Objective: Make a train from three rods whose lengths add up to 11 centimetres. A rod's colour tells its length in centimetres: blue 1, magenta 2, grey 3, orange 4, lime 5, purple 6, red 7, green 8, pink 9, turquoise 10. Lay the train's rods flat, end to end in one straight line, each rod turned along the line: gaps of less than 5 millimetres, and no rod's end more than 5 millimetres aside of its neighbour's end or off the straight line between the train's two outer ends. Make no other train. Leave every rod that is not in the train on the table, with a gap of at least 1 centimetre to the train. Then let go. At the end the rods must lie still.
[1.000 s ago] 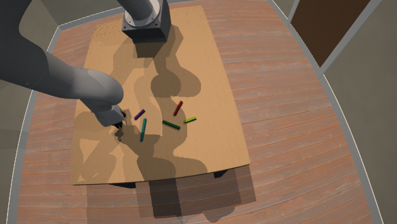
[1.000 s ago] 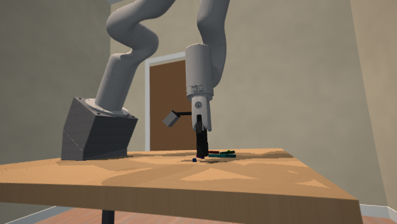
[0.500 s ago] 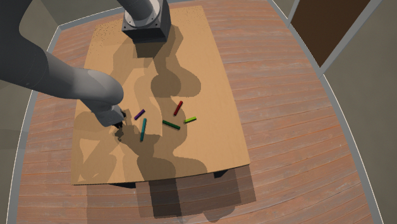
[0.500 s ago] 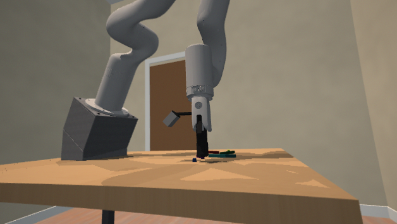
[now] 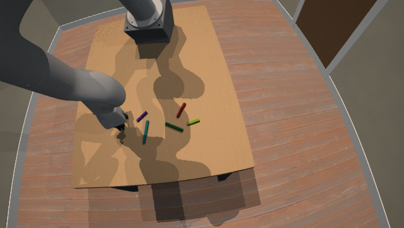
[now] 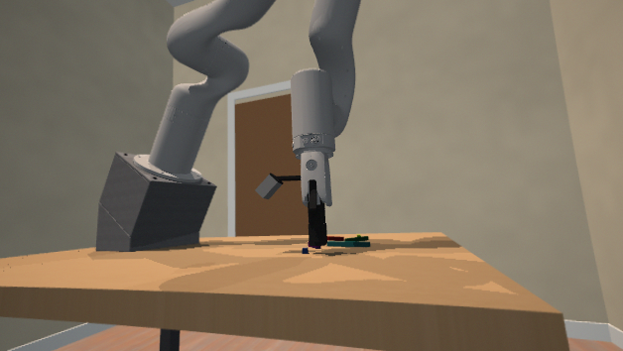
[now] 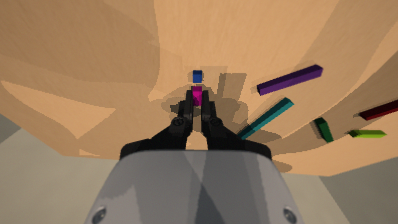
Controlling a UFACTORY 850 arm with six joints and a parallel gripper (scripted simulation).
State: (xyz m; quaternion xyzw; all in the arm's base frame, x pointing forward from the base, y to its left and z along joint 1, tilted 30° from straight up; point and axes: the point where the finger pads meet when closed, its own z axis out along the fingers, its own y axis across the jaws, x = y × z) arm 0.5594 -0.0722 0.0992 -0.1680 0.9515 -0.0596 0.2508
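Now: the magenta rod 2 cm below my hand and 1 cm behind it. The rest, counted from my hand: turquoise rod: 11 cm to the left, 3 cm below, 2 cm ahead; small blue rod: 3 cm below, 2 cm behind, 1 cm to the right; purple rod: 9 cm to the left, 5 cm behind, 3 cm below.
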